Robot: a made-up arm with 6 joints.
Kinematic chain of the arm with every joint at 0, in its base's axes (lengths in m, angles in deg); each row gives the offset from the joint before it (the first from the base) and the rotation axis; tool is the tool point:
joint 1: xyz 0 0 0.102 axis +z
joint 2: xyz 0 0.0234 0 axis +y
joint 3: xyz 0 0 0.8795 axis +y
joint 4: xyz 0 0 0.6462 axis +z
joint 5: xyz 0 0 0 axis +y
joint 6: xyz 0 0 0.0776 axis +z
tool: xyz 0 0 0
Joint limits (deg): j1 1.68..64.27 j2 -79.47..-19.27 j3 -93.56..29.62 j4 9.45..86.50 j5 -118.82..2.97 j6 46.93..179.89
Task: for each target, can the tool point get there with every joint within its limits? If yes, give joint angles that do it. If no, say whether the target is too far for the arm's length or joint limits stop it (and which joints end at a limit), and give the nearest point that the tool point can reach.
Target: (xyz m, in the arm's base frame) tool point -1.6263 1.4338 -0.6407
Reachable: no: too far | nearest point -1.3155 -0.0112 -0.3036 | short by 1.516 m
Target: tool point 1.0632 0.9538 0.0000
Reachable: no: joint limits stop it (at a limit: joint 1, joint 2, joint 3, joint 4) | nearest point -0.8682 -0.0141 -0.3623 | short by 2.191 m
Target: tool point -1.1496 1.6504 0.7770
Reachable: no: too far | nearest point -1.1011 -0.0049 0.7770 | short by 1.656 m
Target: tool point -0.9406 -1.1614 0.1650
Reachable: yes | joints 50.14 -71.55 -33.08 47.69 -52.84 103.81
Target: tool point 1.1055 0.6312 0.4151
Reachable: no: joint limits stop it (at a limit: joint 1, joint 2, joint 3, joint 4, joint 5) | nearest point -0.0402 -0.1859 1.5319 | short by 1.797 m
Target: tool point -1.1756 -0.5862 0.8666
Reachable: yes | joints 26.25 -47.05 -24.19 26.33 -57.86 147.78
